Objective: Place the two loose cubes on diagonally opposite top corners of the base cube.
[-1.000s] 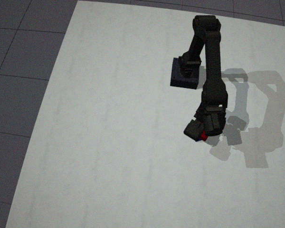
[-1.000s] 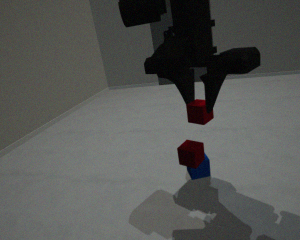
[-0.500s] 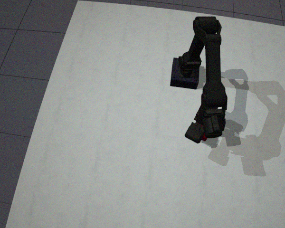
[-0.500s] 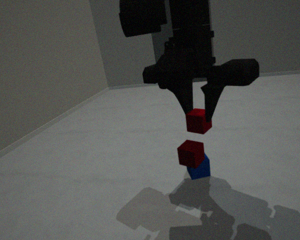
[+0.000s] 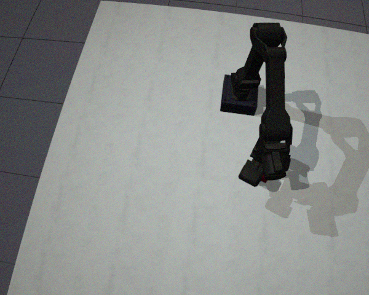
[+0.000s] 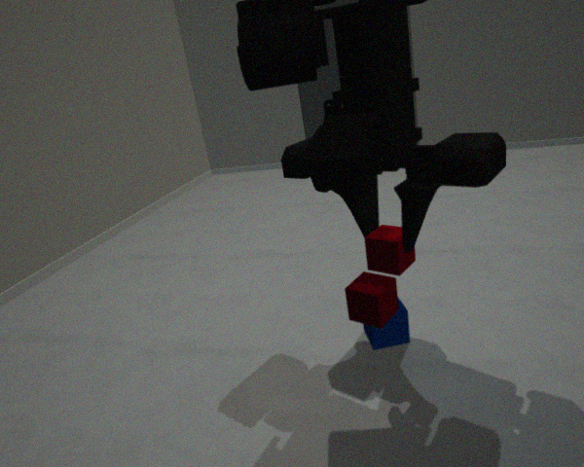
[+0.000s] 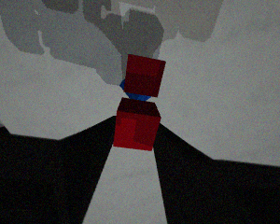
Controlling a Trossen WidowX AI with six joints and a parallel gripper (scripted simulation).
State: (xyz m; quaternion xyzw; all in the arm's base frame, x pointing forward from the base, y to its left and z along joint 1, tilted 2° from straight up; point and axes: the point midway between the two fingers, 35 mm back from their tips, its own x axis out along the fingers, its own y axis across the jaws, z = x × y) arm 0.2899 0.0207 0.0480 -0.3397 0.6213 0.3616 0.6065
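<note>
My gripper tip is now 2 cm short of the red cube, 3 cm to the right of it and 3 cm above it. The rest, counted from my gripper tip: blue cube (1 cm ahead, 2 cm to the left, 7 cm below).
</note>
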